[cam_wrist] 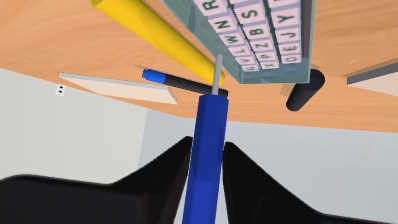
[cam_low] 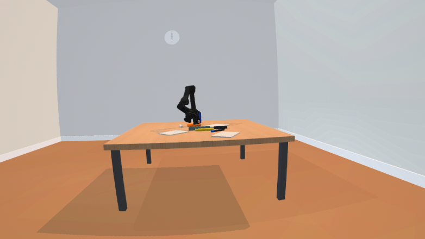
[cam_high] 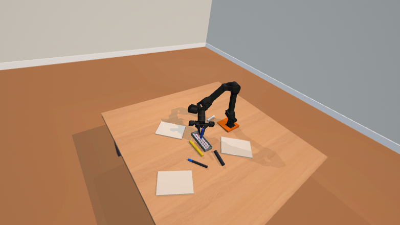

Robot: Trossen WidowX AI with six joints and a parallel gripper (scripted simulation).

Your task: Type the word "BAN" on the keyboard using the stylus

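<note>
My gripper tip is 20 mm above the stylus. The rest, counted from my gripper tip: blue-capped black pen 140 mm ahead, 100 mm to the left, 80 mm below; then stylus tip 50 mm below; then yellow marker 60 mm ahead, 20 mm to the left, 80 mm below.
</note>
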